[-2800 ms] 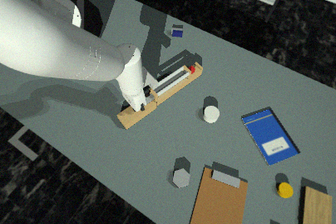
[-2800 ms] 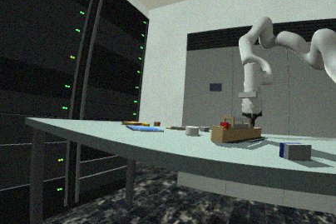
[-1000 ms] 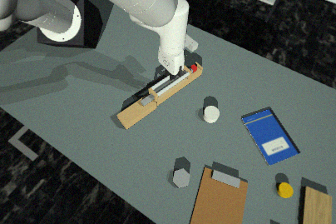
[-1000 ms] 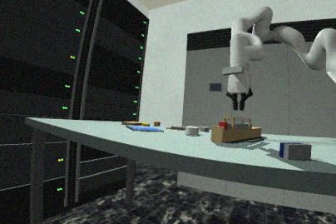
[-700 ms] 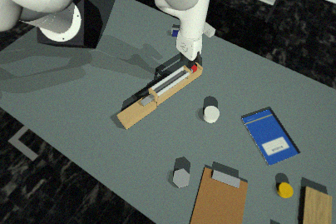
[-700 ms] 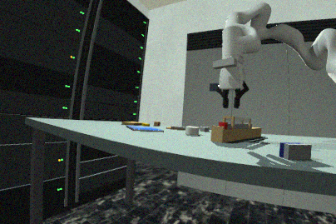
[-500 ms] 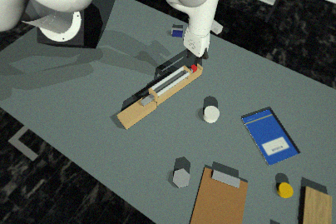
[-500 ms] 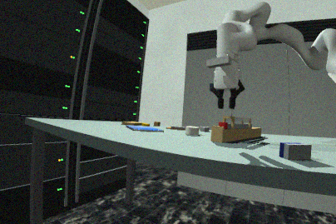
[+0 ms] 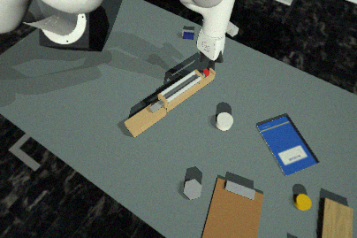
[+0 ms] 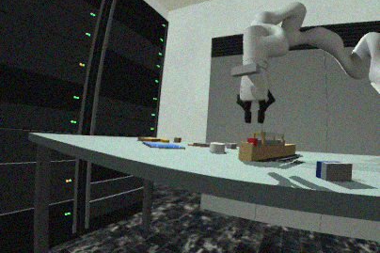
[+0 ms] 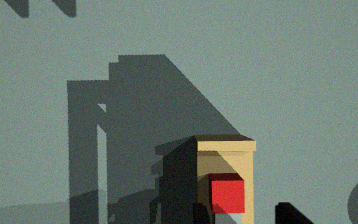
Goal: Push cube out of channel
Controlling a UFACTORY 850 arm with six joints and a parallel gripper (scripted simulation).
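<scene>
Now: hand 80 mm above the red cube. Also, from my hand: blue-and-grey block 210 mm to the left, 190 mm behind, 120 mm below; yellow disc 520 mm ahead, 300 mm to the right, 130 mm below; grey hexagonal block 440 mm to the right, 170 mm ahead, 130 mm below.
</scene>
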